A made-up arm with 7 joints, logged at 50 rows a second.
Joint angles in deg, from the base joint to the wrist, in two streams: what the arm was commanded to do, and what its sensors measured. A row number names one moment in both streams.
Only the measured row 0 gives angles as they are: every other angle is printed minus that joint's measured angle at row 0.
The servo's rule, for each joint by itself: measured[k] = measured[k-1] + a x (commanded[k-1-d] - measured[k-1]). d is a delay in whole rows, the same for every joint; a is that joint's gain. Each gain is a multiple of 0.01, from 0.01 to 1. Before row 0 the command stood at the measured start. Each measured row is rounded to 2 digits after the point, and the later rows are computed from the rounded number. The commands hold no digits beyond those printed.
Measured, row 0:
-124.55 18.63 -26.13 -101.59 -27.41 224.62 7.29
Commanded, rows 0 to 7:
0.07 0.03 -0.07 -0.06 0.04 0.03 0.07
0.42 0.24 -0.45 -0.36 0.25 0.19 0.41
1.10 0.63 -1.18 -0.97 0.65 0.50 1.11
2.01 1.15 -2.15 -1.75 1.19 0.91 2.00
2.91 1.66 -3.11 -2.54 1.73 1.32 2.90
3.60 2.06 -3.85 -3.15 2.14 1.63 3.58
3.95 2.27 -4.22 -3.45 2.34 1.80 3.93
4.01 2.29 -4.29 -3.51 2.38 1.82 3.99
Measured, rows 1 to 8:
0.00 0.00 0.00 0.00 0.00 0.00 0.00
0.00 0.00 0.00 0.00 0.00 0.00 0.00
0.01 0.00 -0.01 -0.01 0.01 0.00 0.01
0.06 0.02 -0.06 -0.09 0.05 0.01 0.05
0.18 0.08 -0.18 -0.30 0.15 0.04 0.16
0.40 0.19 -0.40 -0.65 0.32 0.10 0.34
0.70 0.34 -0.70 -1.10 0.55 0.19 0.60
1.05 0.51 -1.05 -1.59 0.80 0.29 0.90
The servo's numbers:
d 2
a 0.12 0.10 0.11 0.24 0.16 0.07 0.10

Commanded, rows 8 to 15:
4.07 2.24 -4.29 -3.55 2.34 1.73 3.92
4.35 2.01 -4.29 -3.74 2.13 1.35 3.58
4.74 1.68 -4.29 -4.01 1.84 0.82 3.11
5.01 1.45 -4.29 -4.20 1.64 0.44 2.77
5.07 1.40 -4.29 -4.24 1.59 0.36 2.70
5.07 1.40 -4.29 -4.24 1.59 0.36 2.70
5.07 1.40 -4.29 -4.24 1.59 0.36 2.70
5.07 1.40 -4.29 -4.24 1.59 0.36 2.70
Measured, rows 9 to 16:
1.40 0.69 -1.40 -2.04 1.05 0.40 1.20
1.71 0.85 -1.72 -2.39 1.26 0.50 1.48
1.99 0.99 -2.00 -2.67 1.43 0.59 1.72
2.27 1.09 -2.25 -2.93 1.54 0.64 1.91
2.57 1.15 -2.47 -3.19 1.59 0.65 2.03
2.86 1.18 -2.67 -3.43 1.60 0.64 2.10
3.13 1.20 -2.85 -3.62 1.60 0.62 2.16
3.36 1.22 -3.01 -3.77 1.60 0.60 2.21

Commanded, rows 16 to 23:
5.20 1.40 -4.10 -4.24 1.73 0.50 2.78
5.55 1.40 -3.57 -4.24 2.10 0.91 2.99
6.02 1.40 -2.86 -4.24 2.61 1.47 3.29
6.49 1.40 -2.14 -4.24 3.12 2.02 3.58
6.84 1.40 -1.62 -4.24 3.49 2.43 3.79
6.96 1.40 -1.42 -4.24 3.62 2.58 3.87
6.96 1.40 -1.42 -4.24 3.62 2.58 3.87
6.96 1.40 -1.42 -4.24 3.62 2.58 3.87
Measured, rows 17 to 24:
3.57 1.24 -3.15 -3.88 1.60 0.58 2.26
3.75 1.26 -3.28 -3.97 1.60 0.56 2.30
3.92 1.27 -3.37 -4.03 1.62 0.56 2.35
4.12 1.28 -3.39 -4.08 1.70 0.58 2.41
4.35 1.29 -3.33 -4.12 1.85 0.64 2.50
4.61 1.30 -3.20 -4.15 2.05 0.74 2.61
4.88 1.31 -3.03 -4.17 2.28 0.86 2.73
5.13 1.32 -2.85 -4.19 2.49 0.98 2.84

